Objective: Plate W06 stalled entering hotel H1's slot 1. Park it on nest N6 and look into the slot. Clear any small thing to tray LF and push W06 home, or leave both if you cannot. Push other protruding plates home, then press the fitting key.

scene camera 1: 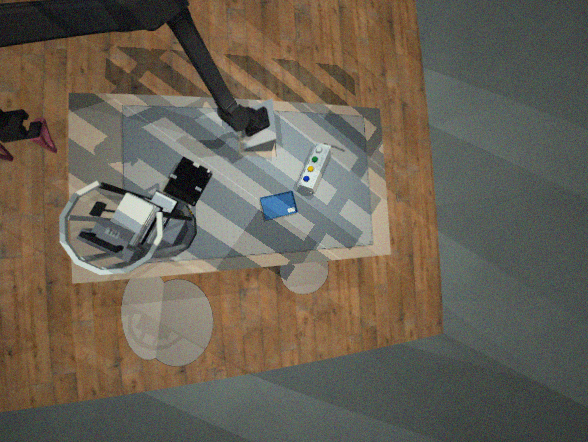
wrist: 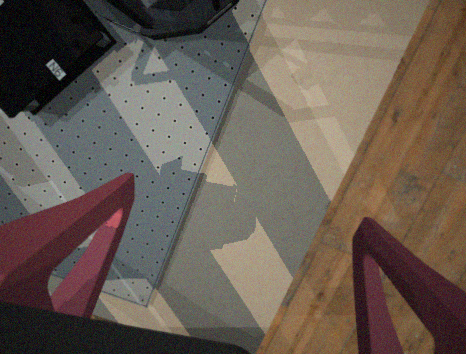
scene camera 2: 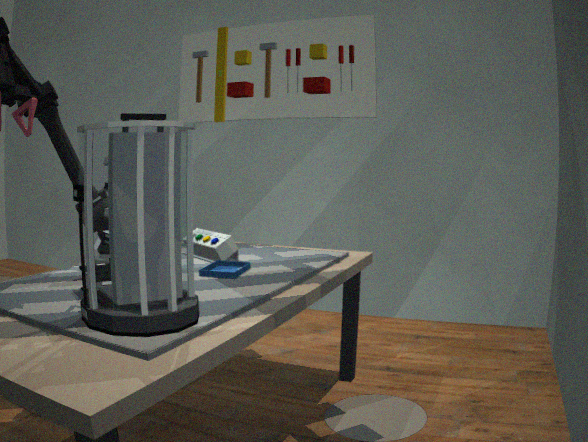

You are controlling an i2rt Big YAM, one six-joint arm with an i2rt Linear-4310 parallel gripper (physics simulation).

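Pixels of known places: gripper, fingertip midpoint: [scene camera 1: 34, 155] [wrist: 247, 206] [scene camera 2: 14, 134]; arm's base, link origin: [scene camera 1: 257, 122].
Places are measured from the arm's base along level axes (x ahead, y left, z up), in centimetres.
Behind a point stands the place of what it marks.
Observation:
My gripper [scene camera 1: 33, 155] @(x 16.5, y -60.7, z 30.2 cm) [scene camera 2: 14, 132] @(x 16.5, y -60.7, z 30.2 cm) [wrist: 247, 206] @(x 16.5, y -60.7, z 30.2 cm) is open and empty, high beyond the table's left end. Its pink fingers stand wide apart over the table edge and floor in the wrist view. The round caged hotel [scene camera 1: 66, 239] @(x 38.6, y -56.5, z 30.7 cm) [scene camera 2: 141, 220] @(x 44.8, y -54.9, z 13.6 cm) stands at the table's left end; its slots cannot be read. A pale plate [scene camera 1: 164, 201] @(x 29.3, y -39.0, z 9.0 cm) juts from the cage towards the nest; its label is unreadable. The black nest N6 [scene camera 1: 187, 182] @(x 21.2, y -32.5, z -1.7 cm) [wrist: 47, 52] @(x 19.6, y -36.0, z -1.7 cm) lies beside the cage, with no plate seen on it. A blue tray [scene camera 1: 278, 205] @(x 36.3, y 3.7, z -7.4 cm) [scene camera 2: 225, 269] @(x 35.3, y 6.1, z -7.5 cm) and a white key box [scene camera 1: 320, 159] @(x 19.4, y 25.5, z -0.4 cm) [scene camera 2: 227, 246] @(x 31.3, y 17.5, z -2.7 cm) with coloured keys stand further right.
The cage's dark base [scene camera 2: 140, 321] @(x 44.2, y -56.0, z -4.7 cm) [wrist: 175, 27] @(x 26.7, y -50.4, z -3.7 cm) sits near the grey perforated mat's edge. The arm's lower joints [scene camera 1: 245, 120] @(x 3.8, y -5.7, z 10.5 cm) stand over a pale block [scene camera 1: 262, 142] @(x 9.3, y 0.5, z 1.1 cm) at the table's back. The wooden table [scene camera 1: 382, 240] @(x 63.5, y 54.8, z -9.0 cm) [scene camera 2: 65, 395] @(x 45.8, y -81.7, z -9.0 cm) carries the mat [scene camera 1: 215, 245] @(x 48.9, y -27.1, z -7.7 cm) [wrist: 150, 120] @(x 13.8, y -48.9, z -7.7 cm).

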